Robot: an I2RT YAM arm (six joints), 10 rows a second.
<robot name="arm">
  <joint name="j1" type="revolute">
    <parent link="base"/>
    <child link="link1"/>
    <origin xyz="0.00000 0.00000 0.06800" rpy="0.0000 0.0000 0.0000"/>
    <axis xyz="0 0 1"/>
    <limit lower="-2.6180" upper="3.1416"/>
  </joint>
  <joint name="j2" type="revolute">
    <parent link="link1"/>
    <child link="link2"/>
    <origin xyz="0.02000 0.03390 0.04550" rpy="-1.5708 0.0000 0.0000"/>
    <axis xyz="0 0 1"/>
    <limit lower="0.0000" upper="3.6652"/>
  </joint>
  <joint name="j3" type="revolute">
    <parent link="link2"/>
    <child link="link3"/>
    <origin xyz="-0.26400 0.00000 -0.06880" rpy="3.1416 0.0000 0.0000"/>
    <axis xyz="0 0 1"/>
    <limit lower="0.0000" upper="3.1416"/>
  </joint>
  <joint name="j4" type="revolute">
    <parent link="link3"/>
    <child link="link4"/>
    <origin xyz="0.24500 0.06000 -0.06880" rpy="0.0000 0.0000 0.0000"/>
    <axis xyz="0 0 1"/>
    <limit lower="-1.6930" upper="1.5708"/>
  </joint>
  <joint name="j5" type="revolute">
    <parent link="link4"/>
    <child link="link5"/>
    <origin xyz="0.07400 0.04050 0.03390" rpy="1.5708 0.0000 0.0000"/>
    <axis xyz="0 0 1"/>
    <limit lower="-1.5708" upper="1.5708"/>
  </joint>
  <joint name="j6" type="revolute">
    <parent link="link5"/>
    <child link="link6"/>
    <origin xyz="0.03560 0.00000 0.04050" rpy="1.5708 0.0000 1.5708"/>
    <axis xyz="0 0 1"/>
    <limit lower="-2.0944" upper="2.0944"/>
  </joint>
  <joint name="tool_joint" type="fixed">
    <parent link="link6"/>
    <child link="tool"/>
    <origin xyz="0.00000 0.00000 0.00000" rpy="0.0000 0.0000 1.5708"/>
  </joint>
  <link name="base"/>
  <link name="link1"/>
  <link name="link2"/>
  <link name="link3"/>
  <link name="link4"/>
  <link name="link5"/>
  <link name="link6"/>
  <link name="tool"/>
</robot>
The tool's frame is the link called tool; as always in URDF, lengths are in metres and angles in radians.
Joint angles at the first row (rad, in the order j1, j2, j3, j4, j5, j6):
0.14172, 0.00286, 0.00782, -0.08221, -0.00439, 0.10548
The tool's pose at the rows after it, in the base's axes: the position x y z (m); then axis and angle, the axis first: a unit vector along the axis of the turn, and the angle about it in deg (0 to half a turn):
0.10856 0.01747 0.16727 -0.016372 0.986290 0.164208 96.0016
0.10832 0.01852 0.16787 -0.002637 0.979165 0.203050 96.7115
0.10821 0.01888 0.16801 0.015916 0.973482 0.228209 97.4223
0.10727 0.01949 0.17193 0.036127 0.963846 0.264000 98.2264
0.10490 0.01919 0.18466 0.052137 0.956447 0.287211 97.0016
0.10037 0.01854 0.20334 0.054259 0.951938 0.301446 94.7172
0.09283 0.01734 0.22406 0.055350 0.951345 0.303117 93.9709
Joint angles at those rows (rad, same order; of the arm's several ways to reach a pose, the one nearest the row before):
0.14172, 0.00288, 0.00783, -0.07991, -0.05512, 0.15965
0.14176, 0.00288, 0.00856, -0.07683, -0.08522, 0.21573
0.14167, 0.00284, 0.00896, -0.07688, -0.09599, 0.26379
0.14177, 0.00284, 0.02192, -0.08297, -0.11649, 0.32597
0.14174, 0.00286, 0.05894, -0.08565, -0.11767, 0.36488
0.14168, 0.00281, 0.11615, -0.09713, -0.11772, 0.37518
0.14165, 0.00629, 0.19855, -0.16307, -0.11432, 0.37556

